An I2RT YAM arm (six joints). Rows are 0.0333 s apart.
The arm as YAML. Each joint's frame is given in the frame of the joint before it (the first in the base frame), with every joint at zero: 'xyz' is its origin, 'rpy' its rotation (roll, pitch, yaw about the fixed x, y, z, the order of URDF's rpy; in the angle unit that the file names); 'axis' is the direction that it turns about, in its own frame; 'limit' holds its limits. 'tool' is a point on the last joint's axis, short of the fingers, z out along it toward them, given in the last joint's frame.
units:
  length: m
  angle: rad
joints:
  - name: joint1
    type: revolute
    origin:
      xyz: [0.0, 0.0, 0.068]
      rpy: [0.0, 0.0, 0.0]
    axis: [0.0, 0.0, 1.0]
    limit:
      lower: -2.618
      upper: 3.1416
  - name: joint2
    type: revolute
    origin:
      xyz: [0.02, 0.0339, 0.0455]
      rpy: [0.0, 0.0, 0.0]
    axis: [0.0, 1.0, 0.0]
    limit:
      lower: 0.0
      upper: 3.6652
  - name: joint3
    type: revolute
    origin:
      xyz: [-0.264, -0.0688, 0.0]
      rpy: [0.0, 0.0, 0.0]
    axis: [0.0, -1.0, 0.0]
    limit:
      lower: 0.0
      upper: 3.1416
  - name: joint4
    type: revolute
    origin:
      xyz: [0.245, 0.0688, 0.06]
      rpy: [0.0, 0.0, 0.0]
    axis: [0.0, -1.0, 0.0]
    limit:
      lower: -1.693
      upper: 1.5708
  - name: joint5
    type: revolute
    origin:
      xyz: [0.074, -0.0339, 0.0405]
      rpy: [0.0, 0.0, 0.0]
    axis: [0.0, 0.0, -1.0]
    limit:
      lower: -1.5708
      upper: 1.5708
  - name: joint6
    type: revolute
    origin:
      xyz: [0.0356, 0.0, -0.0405]
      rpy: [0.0, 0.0, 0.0]
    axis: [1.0, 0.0, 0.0]
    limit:
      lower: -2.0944
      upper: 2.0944
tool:
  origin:
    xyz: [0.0, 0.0, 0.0]
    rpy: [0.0, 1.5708, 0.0]
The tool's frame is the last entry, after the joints.
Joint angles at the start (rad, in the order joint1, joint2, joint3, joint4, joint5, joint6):
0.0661 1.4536 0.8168 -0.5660 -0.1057 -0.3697
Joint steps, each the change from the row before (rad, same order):
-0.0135 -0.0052 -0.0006 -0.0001 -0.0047 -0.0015
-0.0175 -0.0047 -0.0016 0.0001 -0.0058 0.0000
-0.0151 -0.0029 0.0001 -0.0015 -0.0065 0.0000
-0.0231 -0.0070 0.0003 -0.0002 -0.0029 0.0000
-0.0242 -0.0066 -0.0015 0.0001 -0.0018 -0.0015
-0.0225 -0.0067 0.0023 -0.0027 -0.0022 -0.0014
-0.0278 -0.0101 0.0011 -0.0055 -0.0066 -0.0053
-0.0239 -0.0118 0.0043 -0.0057 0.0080 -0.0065
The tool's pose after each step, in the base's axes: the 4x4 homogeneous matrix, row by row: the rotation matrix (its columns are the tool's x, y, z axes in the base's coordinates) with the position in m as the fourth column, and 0 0 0 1 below. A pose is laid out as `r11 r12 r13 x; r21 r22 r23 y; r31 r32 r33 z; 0 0 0 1`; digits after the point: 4 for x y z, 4 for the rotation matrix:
-0.8333 -0.4234 0.3554 0.2601; -0.4049 0.9052 0.1290 0.0176; -0.3764 -0.0364 -0.9258 0.1773; 0 0 0 1
-0.8383 -0.4093 0.3601 0.2598; -0.3899 0.9118 0.1287 0.0133; -0.3810 -0.0326 -0.9240 0.1780; 0 0 0 1
-0.8427 -0.3977 0.3630 0.2596; -0.3769 0.9171 0.1297 0.0096; -0.3845 -0.0276 -0.9227 0.1787; 0 0 0 1
-0.8480 -0.3772 0.3723 0.2593; -0.3572 0.9257 0.1241 0.0037; -0.3915 -0.0278 -0.9198 0.1804; 0 0 0 1
-0.8536 -0.3564 0.3800 0.2586; -0.3380 0.9339 0.1167 -0.0025; -0.3965 -0.0288 -0.9176 0.1816; 0 0 0 1
-0.8577 -0.3371 0.3883 0.2582; -0.3201 0.9410 0.1100 -0.0083; -0.4025 -0.0299 -0.9150 0.1837; 0 0 0 1
-0.8613 -0.3177 0.3965 0.2568; -0.3011 0.9478 0.1054 -0.0151; -0.4093 -0.0286 -0.9120 0.1862; 0 0 0 1
-0.8633 -0.2972 0.4080 0.2557; -0.2873 0.9539 0.0870 -0.0215; -0.4150 -0.0421 -0.9088 0.1900; 0 0 0 1

